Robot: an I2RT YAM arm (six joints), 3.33 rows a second.
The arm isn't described. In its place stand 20 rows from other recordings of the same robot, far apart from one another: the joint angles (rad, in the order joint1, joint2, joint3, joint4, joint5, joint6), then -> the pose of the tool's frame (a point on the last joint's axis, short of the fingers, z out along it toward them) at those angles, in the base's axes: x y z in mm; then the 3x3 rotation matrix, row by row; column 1 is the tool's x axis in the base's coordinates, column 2 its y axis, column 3 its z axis.
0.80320, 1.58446, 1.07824, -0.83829, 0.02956, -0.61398 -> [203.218 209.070 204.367], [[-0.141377 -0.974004 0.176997], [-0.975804 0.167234 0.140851], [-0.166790 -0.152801 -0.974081]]
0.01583, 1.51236, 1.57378, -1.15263, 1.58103, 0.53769 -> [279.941 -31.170 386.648], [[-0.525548 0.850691 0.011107], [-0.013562 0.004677 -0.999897], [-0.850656 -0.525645 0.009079]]
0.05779, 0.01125, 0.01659, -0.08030, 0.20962, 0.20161 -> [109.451 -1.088 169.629], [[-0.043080 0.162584 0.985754], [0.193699 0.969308 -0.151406], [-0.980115 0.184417 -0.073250]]
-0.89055, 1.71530, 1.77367, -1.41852, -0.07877, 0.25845 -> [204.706 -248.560 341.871], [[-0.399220 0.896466 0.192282], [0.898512 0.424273 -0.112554], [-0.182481 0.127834 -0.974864]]
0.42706, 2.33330, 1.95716, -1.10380, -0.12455, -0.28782 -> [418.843 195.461 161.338], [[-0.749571 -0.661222 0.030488], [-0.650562 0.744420 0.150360], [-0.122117 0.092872 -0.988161]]
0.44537, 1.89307, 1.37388, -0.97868, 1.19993, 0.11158 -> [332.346 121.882 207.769], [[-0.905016 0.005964 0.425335], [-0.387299 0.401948 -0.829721], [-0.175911 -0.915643 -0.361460]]
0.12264, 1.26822, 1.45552, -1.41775, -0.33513, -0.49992 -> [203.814 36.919 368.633], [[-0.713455 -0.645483 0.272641], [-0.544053 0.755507 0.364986], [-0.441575 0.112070 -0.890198]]
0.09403, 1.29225, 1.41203, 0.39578, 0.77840, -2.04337 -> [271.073 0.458 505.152], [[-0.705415 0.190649 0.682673], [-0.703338 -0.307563 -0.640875], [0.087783 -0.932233 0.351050]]
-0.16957, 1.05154, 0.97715, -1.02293, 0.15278, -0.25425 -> [183.957 -36.993 287.155], [[-0.908178 0.006992 0.418525], [-0.096714 0.969301 -0.226058], [-0.407257 -0.245779 -0.879622]]
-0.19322, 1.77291, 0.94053, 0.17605, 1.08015, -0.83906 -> [341.575 -98.828 175.937], [[-0.977677 0.073102 0.196985], [-0.165931 0.306502 -0.937296], [-0.128895 -0.949059 -0.287530]]
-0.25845, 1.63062, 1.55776, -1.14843, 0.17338, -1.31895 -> [309.590 -88.196 316.563], [[-0.525470 -0.802716 0.282006], [-0.847791 0.466097 -0.252991], [0.071638 -0.372021 -0.925456]]
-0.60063, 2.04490, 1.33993, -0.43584, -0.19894, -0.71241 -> [343.375 -226.704 136.333], [[-0.885215 -0.122331 0.448810], [-0.170280 0.983053 -0.067905], [-0.432897 -0.136534 -0.891043]]
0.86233, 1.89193, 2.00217, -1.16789, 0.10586, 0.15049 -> [259.186 296.701 355.285], [[-0.668607 -0.628219 0.397875], [-0.551172 0.777841 0.301948], [-0.499173 -0.017413 -0.866327]]
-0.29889, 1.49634, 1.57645, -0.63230, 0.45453, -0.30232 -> [310.773 -112.110 400.589], [[-0.663688 0.444326 0.601741], [-0.075421 0.760607 -0.644817], [-0.744198 -0.473341 -0.471294]]
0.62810, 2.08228, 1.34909, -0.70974, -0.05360, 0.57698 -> [310.716 228.002 115.678], [[-0.995712 -0.058627 0.071552], [-0.049901 0.991738 0.118173], [-0.077889 0.114095 -0.990412]]
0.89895, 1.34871, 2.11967, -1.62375, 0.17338, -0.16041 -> [109.074 127.289 502.634], [[-0.350894 -0.766180 0.538370], [-0.693993 0.598769 0.399812], [-0.628687 -0.233334 -0.741828]]
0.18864, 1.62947, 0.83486, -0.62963, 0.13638, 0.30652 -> [262.082 45.107 136.154], [[-0.976611 0.134683 0.167605], [0.117895 0.987308 -0.106416], [-0.179810 -0.084167 -0.980094]]
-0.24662, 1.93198, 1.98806, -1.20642, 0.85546, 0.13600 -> [375.789 -122.315 345.236], [[-0.814886 0.574705 0.075326], [0.296842 0.525411 -0.797388], [-0.497840 -0.627421 -0.598747]]
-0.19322, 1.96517, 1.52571, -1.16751, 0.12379, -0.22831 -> [357.099 -74.349 198.044], [[-0.997435 -0.040637 -0.058931], [-0.033700 0.992876 -0.114285], [0.063155 -0.112006 -0.991699]]
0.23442, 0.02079, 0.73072, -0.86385, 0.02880, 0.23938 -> [10.983 1.569 307.379], [[-0.193356 -0.163317 0.967440], [0.197491 0.959387 0.201429], [-0.961047 0.230008 -0.153249]]
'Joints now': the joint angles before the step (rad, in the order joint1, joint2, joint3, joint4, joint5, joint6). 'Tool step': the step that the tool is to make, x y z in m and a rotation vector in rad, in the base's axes. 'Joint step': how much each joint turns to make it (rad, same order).
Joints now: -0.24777 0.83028 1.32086 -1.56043 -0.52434 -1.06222
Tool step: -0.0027 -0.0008 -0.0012 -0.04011 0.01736 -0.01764
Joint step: 0.00014 -0.00539 -0.00034 -0.01473 0.04641 -0.00558
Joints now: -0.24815 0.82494 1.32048 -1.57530 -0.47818 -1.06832
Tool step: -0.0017 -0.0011 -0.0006 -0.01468 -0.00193 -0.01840
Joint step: -0.01348 -0.00750 -0.00359 0.00056 0.01441 -0.00242
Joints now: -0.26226 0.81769 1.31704 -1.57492 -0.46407 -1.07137
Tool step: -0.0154 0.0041 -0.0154 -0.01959 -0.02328 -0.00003
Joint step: 0.00739 -0.09435 -0.08764 0.02088 0.01495 0.00017
